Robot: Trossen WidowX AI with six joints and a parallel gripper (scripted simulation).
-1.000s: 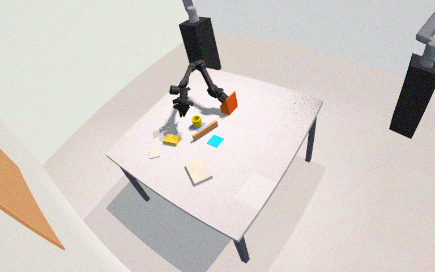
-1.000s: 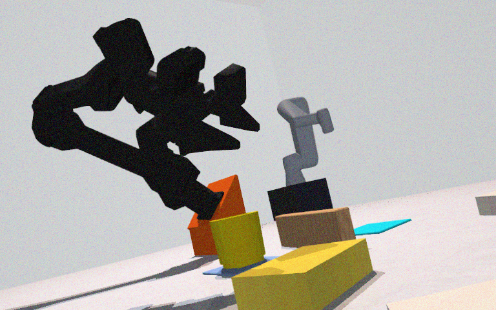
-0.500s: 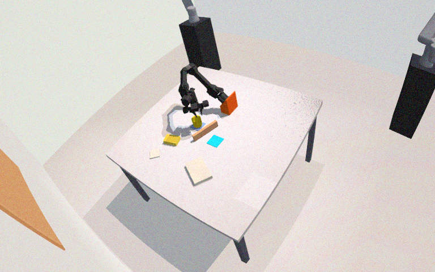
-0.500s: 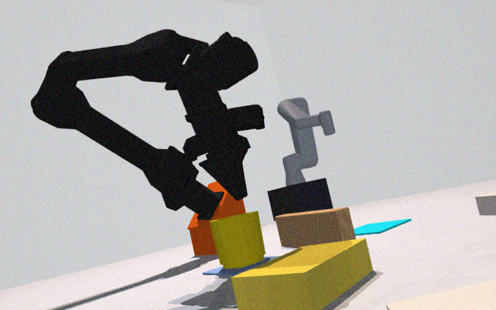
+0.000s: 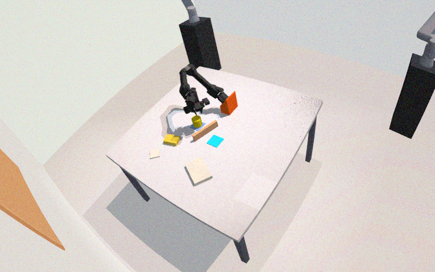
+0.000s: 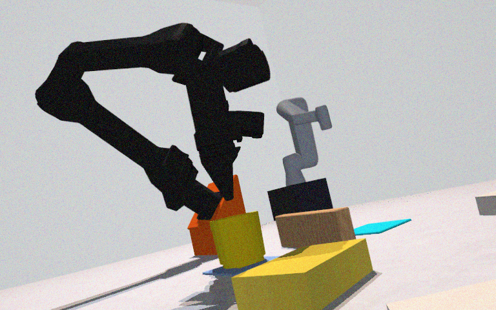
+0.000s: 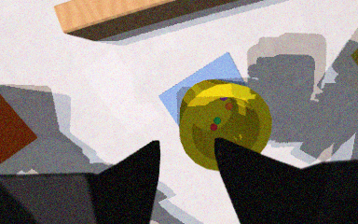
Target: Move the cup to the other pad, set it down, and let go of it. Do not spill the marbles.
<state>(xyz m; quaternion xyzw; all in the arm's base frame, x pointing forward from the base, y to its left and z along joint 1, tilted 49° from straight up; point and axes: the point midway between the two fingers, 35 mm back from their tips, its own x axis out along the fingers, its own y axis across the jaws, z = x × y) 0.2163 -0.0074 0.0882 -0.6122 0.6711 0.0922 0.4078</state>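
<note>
Now: the cup 60 mm below my gripper tip, 20 mm to the right of it and 20 mm ahead of it. From my gripper tip the other things lie so: cyan pad: 200 mm to the left, 100 mm below, 80 mm ahead; light blue pad: 100 mm below, 30 mm ahead, 20 mm to the right; wooden bar: 90 mm to the left, 80 mm below, 60 mm ahead.
</note>
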